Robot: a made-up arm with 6 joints.
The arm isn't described. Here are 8 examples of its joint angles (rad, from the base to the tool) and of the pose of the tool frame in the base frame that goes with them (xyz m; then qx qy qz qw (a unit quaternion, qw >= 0)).
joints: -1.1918 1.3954 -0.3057 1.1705 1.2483 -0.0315
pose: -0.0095 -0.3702 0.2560 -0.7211 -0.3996 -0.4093 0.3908
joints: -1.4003 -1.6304 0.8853 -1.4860 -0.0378 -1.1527
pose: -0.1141 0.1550 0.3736 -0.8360 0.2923 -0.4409 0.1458
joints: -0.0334 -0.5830 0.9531 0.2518 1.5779 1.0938
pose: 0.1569 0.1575 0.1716 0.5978 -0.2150 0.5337 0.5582
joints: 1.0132 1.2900 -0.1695 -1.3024 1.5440 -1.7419
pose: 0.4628 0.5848 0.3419 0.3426 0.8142 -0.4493 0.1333
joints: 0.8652 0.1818 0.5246 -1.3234 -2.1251 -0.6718
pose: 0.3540 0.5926 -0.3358 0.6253 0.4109 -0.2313 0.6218
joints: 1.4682 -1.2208 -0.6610 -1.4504 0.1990 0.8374
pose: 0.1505 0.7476 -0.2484 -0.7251 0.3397 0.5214 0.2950
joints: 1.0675 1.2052 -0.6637 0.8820 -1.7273 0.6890
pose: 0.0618 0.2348 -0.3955 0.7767 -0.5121 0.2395 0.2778
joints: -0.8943 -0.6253 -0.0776 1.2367 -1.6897 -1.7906
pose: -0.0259 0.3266 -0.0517 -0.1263 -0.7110 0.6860 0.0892
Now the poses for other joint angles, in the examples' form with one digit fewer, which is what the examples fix.
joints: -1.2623 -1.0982 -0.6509 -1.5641 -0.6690 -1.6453
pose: 0.133 -0.411 0.291 -0.599 0.611 0.143 0.498
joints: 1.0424 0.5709 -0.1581 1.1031 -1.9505 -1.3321
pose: -0.067 0.168 -0.094 -0.451 0.701 0.551 0.027
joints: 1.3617 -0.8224 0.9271 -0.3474 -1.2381 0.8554
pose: 0.259 0.113 -0.050 0.265 0.766 -0.302 0.502
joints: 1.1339 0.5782 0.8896 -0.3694 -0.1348 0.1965
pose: 0.329 0.372 -0.252 0.154 0.403 0.151 0.889
